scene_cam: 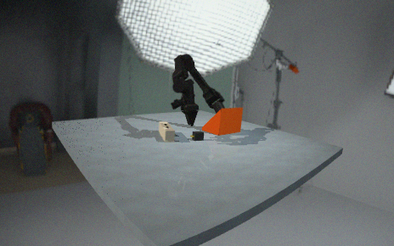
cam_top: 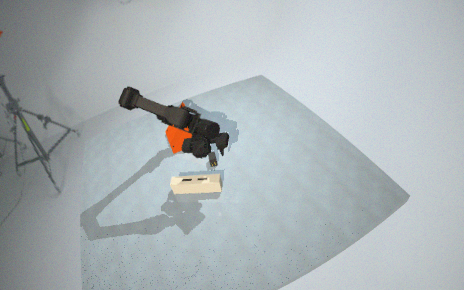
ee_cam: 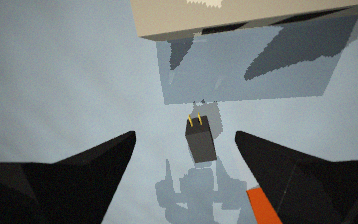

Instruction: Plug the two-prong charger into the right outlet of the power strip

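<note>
Now: the dark two-prong charger 6 cm below my gripper tip, 3 cm behind it and 1 cm to the left of it.
</note>
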